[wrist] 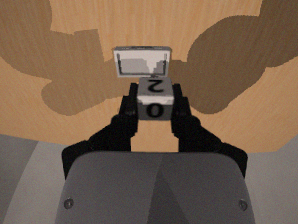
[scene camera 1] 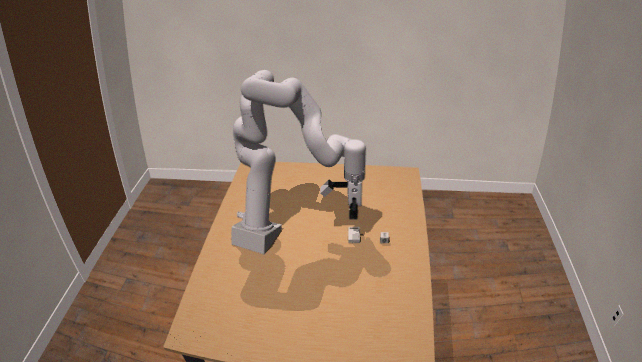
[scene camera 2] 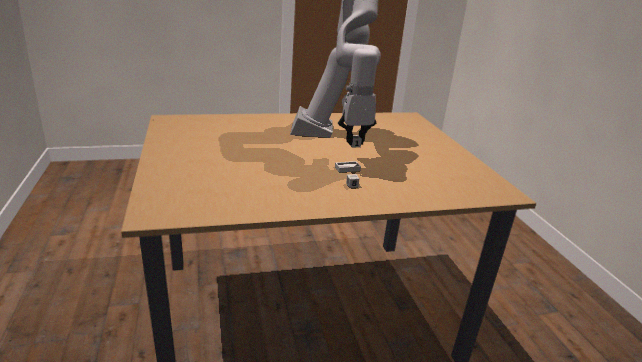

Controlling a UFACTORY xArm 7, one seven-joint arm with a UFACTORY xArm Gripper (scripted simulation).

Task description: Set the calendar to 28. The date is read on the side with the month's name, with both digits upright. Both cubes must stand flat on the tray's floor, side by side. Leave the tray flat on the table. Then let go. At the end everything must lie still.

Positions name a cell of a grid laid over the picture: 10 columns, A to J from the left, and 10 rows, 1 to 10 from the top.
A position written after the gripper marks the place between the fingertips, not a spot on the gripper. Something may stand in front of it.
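Note:
A number cube (wrist: F5) and a grey calendar tray (wrist: E3) are part of the robot's scene. The gripper (scene camera 2: F4) is visible too, and the wrist view (wrist: F5) also shows it.

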